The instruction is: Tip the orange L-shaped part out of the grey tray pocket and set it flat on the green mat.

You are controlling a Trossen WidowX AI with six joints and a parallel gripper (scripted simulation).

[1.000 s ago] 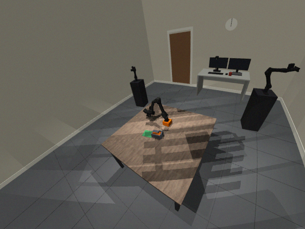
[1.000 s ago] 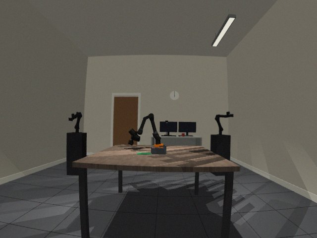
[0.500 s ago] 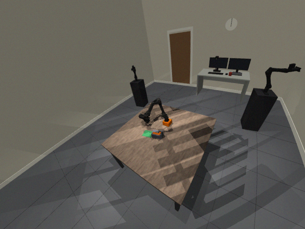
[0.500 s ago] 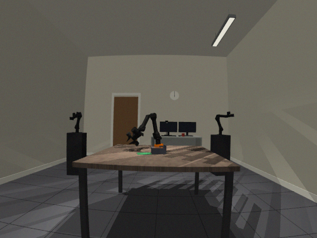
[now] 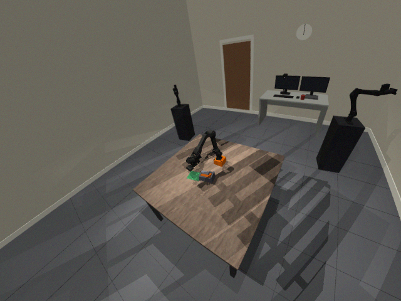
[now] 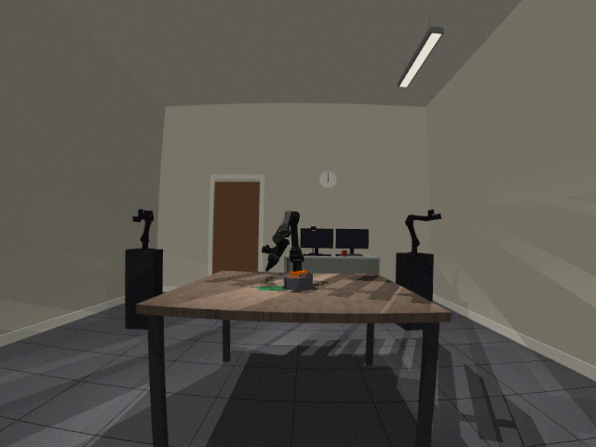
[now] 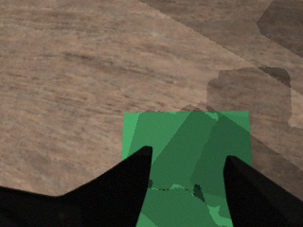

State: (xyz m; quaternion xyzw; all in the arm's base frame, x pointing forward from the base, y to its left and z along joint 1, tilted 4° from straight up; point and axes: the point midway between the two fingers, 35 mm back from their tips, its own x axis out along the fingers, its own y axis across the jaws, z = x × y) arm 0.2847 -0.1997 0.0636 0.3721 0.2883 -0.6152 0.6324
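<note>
The orange L-shaped part lies 20 cm to the left of my gripper tip, 5 cm below it and 1 cm behind it. From my gripper tip the other things lie so: green mat: 11 cm below, 3 cm to the left.
</note>
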